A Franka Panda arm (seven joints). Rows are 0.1 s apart.
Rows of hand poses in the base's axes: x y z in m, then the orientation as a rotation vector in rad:
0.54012, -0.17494, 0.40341, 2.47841, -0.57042, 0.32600
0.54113, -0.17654, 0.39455, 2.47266, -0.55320, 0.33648
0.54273, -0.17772, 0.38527, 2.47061, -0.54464, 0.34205
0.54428, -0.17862, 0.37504, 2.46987, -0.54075, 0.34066
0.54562, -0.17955, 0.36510, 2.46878, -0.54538, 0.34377
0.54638, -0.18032, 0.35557, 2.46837, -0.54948, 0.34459
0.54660, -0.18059, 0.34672, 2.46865, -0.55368, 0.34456
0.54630, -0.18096, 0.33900, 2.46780, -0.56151, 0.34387
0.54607, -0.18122, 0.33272, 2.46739, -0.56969, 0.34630
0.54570, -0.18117, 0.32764, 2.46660, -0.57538, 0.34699
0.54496, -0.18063, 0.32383, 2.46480, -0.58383, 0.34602
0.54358, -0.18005, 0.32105, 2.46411, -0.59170, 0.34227
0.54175, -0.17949, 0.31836, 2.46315, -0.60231, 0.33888
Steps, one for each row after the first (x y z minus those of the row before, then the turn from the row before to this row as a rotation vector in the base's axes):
0.00101, -0.00160, -0.00886, -0.01054, -0.00273, 0.01247
0.00160, -0.00118, -0.00928, -0.00446, -0.00169, 0.00651
0.00155, -0.00090, -0.01023, -0.00163, 0.00203, 0.00211
0.00134, -0.00093, -0.00994, 0.00000, -0.00333, -0.00267
0.00076, -0.00077, -0.00953, 0.00063, -0.00160, -0.00267
0.00022, -0.00027, -0.00885, 0.00136, -0.00106, -0.00275
-0.00030, -0.00037, -0.00772, 0.00128, -0.00144, -0.00563
-0.00023, -0.00026, -0.00628, 0.00164, -0.00380, -0.00502
-0.00037, 0.00005, -0.00508, 0.00073, -0.00189, -0.00385
-0.00074, 0.00054, -0.00381, 0.00063, -0.00134, -0.00634
-0.00138, 0.00058, -0.00278, 0.00171, 0.00071, -0.00630
-0.00183, 0.00056, -0.00269, 0.00221, -0.00024, -0.00811

